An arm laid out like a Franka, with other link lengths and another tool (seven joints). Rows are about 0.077 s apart.
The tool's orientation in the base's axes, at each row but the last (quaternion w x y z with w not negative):
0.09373 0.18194 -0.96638 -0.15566
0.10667 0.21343 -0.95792 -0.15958
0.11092 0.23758 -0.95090 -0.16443
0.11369 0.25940 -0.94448 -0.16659
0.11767 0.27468 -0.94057 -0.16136
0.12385 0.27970 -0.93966 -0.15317
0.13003 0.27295 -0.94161 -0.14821
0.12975 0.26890 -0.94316 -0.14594
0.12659 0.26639 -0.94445 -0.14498
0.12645 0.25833 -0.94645 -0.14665
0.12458 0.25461 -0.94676 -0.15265
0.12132 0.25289 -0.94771 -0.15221
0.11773 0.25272 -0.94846 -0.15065
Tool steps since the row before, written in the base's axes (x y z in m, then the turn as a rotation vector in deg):
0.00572 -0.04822 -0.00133 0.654 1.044 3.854
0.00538 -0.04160 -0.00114 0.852 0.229 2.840
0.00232 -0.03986 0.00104 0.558 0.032 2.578
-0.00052 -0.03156 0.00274 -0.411 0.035 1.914
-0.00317 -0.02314 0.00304 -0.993 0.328 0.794
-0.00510 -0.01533 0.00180 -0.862 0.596 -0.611
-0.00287 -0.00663 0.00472 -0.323 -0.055 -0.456
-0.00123 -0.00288 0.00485 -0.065 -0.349 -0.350
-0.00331 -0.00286 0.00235 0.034 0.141 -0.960
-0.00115 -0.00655 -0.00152 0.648 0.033 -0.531
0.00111 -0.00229 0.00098 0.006 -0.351 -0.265
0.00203 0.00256 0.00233 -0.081 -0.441 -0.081
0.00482 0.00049 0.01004 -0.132 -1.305 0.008
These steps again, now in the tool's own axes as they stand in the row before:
0.01296 -0.04498 -0.01298 -0.517 2.004 -3.477
0.01350 -0.03811 -0.01123 -0.469 0.875 -2.803
0.01760 -0.03379 -0.01199 -0.154 0.737 -2.528
0.01745 -0.02430 -0.01043 0.572 0.929 -1.626
0.01584 -0.01581 -0.00734 0.739 1.029 -0.344
0.01305 -0.00908 -0.00339 0.275 0.677 0.968
0.00678 -0.00233 -0.00480 0.220 -0.050 0.514
0.00339 -0.00009 -0.00467 0.185 -0.374 0.273
0.00466 0.00001 -0.00172 -0.260 -0.228 0.907
0.00416 -0.00540 0.00038 -0.645 -0.448 0.294
0.00041 -0.00203 -0.00177 0.136 -0.385 0.163
-0.00268 0.00203 -0.00220 0.284 -0.357 0.000
-0.00285 0.00173 -0.01064 0.785 -1.018 -0.263

